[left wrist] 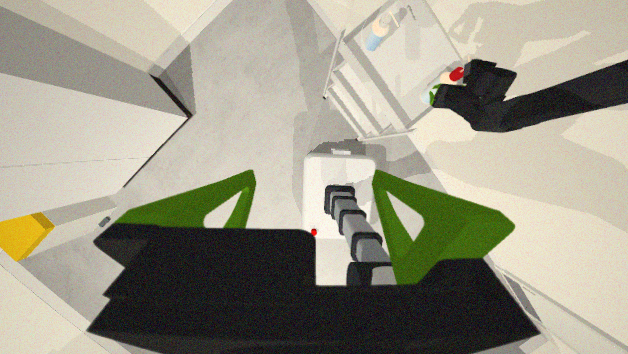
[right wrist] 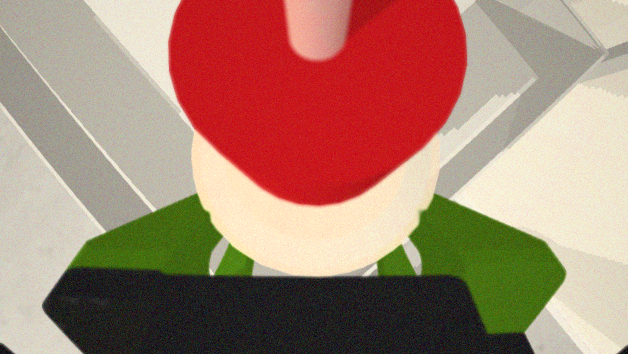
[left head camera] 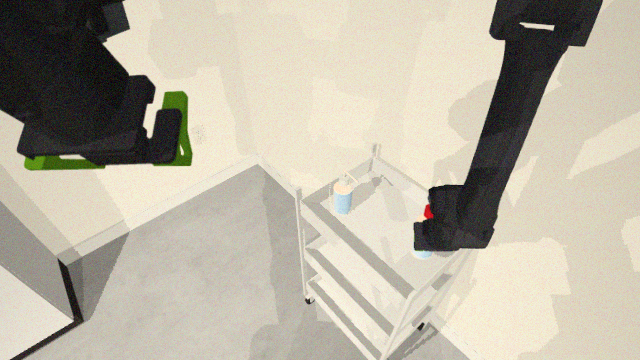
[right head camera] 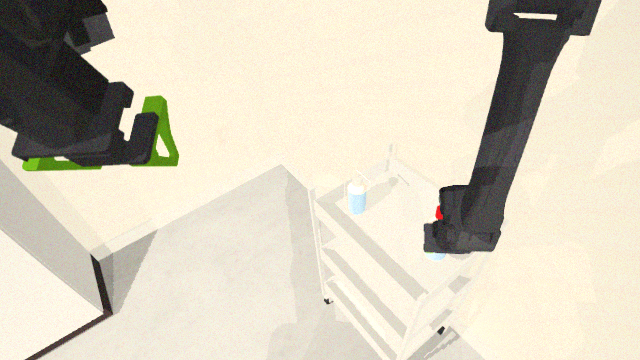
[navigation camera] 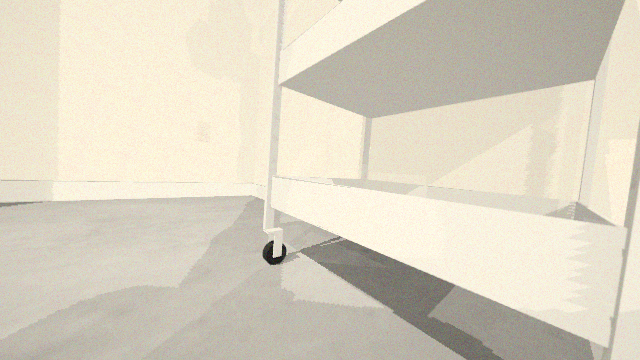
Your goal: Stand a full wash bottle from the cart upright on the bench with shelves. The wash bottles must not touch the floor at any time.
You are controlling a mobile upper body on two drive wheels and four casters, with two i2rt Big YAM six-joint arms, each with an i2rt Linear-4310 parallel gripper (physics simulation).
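Frame: origin at the left arm's base, x ahead, y left, z up, level; metres.
Where they show: left gripper, between the fingertips: (left wrist: 314, 176) (left head camera: 146, 161) (right head camera: 138, 162); right gripper, between the fingertips: (left wrist: 435, 89) (left head camera: 424, 237).
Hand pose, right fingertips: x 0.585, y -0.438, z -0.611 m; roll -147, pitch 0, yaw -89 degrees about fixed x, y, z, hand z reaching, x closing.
Each offset is from my right fingertips to the centre of the thing. "pt": to the spot under its first point. Level surfaces: height alone.
My right gripper (left head camera: 421, 241) (right head camera: 433, 243) (right wrist: 318, 220) is shut on a wash bottle with a red cap {dx +0.015, dy -0.004, dz +0.039 m} (left head camera: 422, 254) (right head camera: 436, 256) (left wrist: 456, 74) (right wrist: 318, 125). The bottle hangs roughly upright over the near right part of the white cart's top tray {dz -0.136 m} (left head camera: 357, 245) (right head camera: 372, 245) (left wrist: 375, 82); whether its base touches the tray I cannot tell. Most of its body is hidden by the gripper. A second wash bottle {dx +0.200, dy +0.198, dz -0.049 m} (left head camera: 342, 200) (right head camera: 357, 201) (left wrist: 373, 41), pale-capped with blue contents, stands upright at the tray's far left. My left gripper (left wrist: 314, 176) is open and empty, far left of the cart. The bench with shelves does not show recognizably.
The cart's lower shelf {pt dx -0.073, dy +0.112, dz -0.621 m} (navigation camera: 440, 225) and a caster {pt dx +0.168, dy +0.322, dz -0.767 m} (navigation camera: 274, 252) show close in the navigation camera. Pale walls meet behind the cart. A white block with a dark base edge (left head camera: 70, 295) stands at lower left. A yellow object (left wrist: 22, 235) lies at the left wrist view's left edge.
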